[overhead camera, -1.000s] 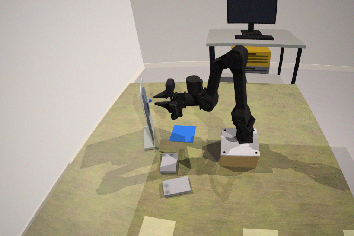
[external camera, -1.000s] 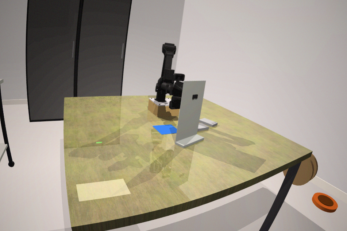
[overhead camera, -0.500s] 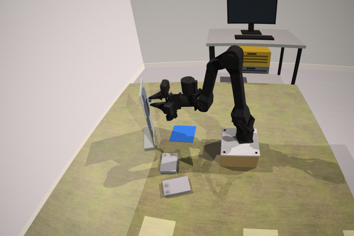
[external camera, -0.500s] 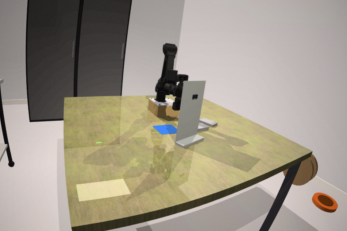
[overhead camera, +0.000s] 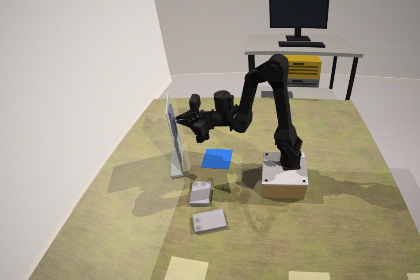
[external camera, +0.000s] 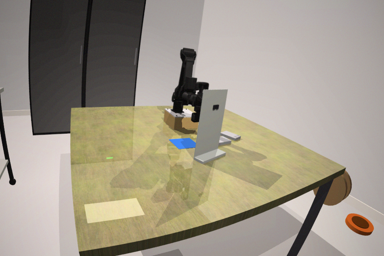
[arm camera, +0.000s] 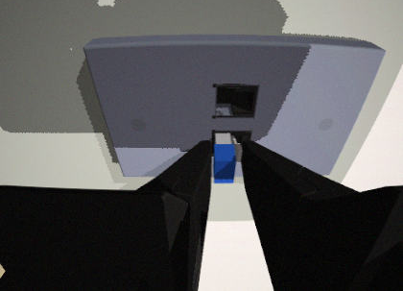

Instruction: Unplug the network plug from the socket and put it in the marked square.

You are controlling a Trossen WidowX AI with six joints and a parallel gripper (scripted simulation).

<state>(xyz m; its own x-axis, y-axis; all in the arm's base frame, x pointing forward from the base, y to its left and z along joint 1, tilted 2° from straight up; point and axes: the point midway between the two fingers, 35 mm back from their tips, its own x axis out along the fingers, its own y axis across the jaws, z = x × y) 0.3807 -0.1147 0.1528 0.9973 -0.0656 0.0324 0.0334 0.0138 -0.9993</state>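
The blue marked square lies 22 cm below my gripper tip, 13 cm behind it and 2 cm to the right of it. Round my gripper tip: grey panel (8 cm below, 2 cm ahead, 1 cm to the left); then network plug (1 cm ahead).
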